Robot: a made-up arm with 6 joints.
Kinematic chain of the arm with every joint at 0, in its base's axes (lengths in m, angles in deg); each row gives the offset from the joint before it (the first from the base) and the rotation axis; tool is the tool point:
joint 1: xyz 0 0 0.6 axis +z
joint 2: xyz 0.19 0 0 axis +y
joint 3: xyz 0 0 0.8 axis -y
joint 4: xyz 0 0 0.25 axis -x
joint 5: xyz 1.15 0 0 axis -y
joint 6: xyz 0.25 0 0 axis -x
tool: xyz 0 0 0
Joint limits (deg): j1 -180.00..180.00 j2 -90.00..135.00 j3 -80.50..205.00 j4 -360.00..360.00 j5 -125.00..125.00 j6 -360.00..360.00
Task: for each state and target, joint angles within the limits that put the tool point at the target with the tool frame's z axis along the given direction. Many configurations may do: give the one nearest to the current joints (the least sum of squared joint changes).
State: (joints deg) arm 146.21 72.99 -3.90 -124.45 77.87 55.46
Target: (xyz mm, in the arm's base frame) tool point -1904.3 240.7 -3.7 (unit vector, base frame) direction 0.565 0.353 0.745
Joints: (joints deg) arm 178.73 77.99 33.39 -125.28 76.67 18.96
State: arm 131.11 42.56 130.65 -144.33 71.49 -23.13
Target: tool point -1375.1 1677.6 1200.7 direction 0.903 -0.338 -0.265
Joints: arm 134.73 74.24 85.29 -116.98 66.20 5.80
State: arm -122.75 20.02 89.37 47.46 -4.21 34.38
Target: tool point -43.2 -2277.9 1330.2 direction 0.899 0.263 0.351
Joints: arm -92.40 63.63 66.44 42.46 18.04 24.07
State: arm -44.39 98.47 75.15 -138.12 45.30 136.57
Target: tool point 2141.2 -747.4 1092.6 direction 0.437 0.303 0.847
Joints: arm -16.00 89.60 102.98 -119.01 35.95 153.07
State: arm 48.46 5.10 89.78 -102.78 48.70 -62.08
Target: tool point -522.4 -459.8 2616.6 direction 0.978 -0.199 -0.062
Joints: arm 33.54 -18.06 87.86 -82.41 22.45 -48.48
